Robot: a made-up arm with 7 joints. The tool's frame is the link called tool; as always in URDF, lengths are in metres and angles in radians. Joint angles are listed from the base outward.
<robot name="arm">
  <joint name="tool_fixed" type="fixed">
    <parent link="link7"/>
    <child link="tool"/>
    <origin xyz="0.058 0.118 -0.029" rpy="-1.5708 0 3.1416"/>
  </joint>
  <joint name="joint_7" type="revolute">
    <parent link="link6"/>
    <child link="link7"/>
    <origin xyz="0.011 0.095 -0.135" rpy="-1.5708 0 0"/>
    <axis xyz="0 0 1"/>
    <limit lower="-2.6" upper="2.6"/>
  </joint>
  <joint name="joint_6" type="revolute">
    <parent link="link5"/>
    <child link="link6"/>
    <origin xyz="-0.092 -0.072 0.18" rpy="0 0 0"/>
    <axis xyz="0 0 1"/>
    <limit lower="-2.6" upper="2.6"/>
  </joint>
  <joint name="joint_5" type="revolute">
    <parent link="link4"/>
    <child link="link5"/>
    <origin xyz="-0.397 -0.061 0.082" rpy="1.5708 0 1.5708"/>
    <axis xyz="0 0 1"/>
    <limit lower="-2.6" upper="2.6"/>
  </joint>
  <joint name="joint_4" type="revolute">
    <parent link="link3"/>
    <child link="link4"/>
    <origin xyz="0.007 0.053 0.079" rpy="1.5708 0 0"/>
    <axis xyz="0 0 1"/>
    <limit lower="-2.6" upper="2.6"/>
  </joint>
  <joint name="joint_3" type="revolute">
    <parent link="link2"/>
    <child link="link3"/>
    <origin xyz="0.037 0.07 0.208" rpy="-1.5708 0 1.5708"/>
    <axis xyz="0 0 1"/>
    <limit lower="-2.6" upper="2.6"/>
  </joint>
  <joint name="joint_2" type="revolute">
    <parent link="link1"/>
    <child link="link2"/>
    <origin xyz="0.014 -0.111 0.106" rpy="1.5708 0 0"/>
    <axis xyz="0 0 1"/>
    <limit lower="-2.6" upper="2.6"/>
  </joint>
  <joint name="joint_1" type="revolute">
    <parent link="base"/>
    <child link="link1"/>
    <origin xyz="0 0 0.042" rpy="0 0 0"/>
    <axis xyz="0 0 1"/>
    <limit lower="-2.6" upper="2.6"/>
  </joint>
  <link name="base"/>
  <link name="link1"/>
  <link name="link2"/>
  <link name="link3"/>
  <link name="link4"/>
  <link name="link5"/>
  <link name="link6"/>
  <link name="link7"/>
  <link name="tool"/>
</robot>
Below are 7 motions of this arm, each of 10 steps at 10 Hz.
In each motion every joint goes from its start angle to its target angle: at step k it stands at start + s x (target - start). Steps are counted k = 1, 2, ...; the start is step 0. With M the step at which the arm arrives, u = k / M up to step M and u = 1 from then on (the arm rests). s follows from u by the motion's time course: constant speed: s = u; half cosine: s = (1 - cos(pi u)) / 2; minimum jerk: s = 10 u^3 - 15 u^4 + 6 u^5.
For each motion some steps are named. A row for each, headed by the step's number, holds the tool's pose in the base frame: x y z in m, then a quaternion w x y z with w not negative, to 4 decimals.
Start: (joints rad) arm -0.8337 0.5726 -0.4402 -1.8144 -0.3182 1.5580 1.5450
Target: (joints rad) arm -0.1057 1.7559 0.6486 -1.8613 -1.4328 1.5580 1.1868
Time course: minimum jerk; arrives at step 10
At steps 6, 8, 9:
6: -0.2004 -0.4072 -0.3886 0.8975 0.0271 -0.4225 -0.1237
8: -0.0722 -0.4955 -0.3969 0.8303 -0.0908 -0.4864 -0.2565
9: -0.0462 -0.5000 -0.4000 0.8132 -0.1002 -0.4956 -0.2883

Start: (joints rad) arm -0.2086 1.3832 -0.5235 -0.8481 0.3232 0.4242 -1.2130
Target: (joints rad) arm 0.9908 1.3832 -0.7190 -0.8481 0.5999 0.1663 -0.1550
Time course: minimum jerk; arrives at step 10
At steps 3, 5, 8, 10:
3: 0.1623 -0.2370 -0.1579 0.8133 -0.2655 0.1422 0.4979
5: 0.2288 -0.1104 -0.1933 0.6772 -0.1632 -0.0476 0.7159
8: 0.1901 0.0626 -0.2189 0.3925 0.0750 -0.1941 0.8959
10: 0.1754 0.0799 -0.2203 0.3497 0.1114 -0.2021 0.9080

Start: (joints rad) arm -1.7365 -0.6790 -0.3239 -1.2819 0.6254 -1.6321 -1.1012
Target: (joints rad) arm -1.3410 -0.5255 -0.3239 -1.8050 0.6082 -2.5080 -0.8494
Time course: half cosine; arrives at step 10
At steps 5, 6, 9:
5: -0.1180 0.2514 0.4834 0.3075 -0.3773 -0.8105 0.3258
6: -0.1285 0.2504 0.4917 0.3138 -0.2799 -0.8349 0.3551
9: -0.1614 0.2496 0.5080 0.3056 -0.0645 -0.8583 0.4072

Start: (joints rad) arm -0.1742 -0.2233 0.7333 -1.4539 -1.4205 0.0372 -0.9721
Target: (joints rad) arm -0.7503 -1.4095 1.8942 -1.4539 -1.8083 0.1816 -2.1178
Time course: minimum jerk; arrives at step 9
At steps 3, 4, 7, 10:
3: -0.4113 -0.2742 0.3249 0.0901 0.3073 -0.4088 0.8546
4: -0.3669 -0.2716 0.3929 0.1851 0.3320 -0.3111 0.8710
7: -0.1961 -0.3310 0.4527 0.1772 0.4054 -0.1067 0.8904
10: -0.1726 -0.3426 0.4427 0.1498 0.4088 -0.0996 0.8947

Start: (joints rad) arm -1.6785 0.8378 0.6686 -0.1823 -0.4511 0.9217 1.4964
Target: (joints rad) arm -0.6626 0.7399 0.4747 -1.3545 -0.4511 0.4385 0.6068
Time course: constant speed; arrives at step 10
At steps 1, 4, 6, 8, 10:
1: -0.6359 -0.3070 0.0227 0.5737 -0.6854 -0.3650 -0.2605
4: -0.5650 -0.3564 -0.1594 0.6833 -0.5100 -0.3169 -0.4153
6: -0.5197 -0.3381 -0.2441 0.7611 -0.3808 -0.2295 -0.4723
8: -0.4968 -0.2956 -0.2851 0.8259 -0.2609 -0.1007 -0.4895
10: -0.5010 -0.2527 -0.2765 0.8643 -0.1658 0.0607 -0.4710

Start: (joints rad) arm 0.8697 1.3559 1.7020 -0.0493 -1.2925 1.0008 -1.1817
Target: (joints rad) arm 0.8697 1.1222 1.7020 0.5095 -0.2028 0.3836 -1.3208
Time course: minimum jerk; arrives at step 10
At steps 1, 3, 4, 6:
1: 0.3408 -0.5825 0.1432 0.8940 -0.0429 -0.1835 -0.4065
3: 0.3492 -0.5683 0.1908 0.8964 -0.1034 -0.1928 -0.3855
4: 0.3574 -0.5482 0.2338 0.8938 -0.1642 -0.2015 -0.3654
6: 0.3742 -0.4843 0.3138 0.8681 -0.3061 -0.2210 -0.3223

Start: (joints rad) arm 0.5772 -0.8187 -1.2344 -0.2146 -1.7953 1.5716 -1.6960
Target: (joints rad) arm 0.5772 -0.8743 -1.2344 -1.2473 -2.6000 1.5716 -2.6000
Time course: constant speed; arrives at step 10
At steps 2, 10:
2: -0.0937 -0.2590 0.1727 0.1573 -0.2095 -0.9451 -0.1956
10: 0.0094 -0.4156 0.3013 0.7604 0.0462 -0.6387 0.1084

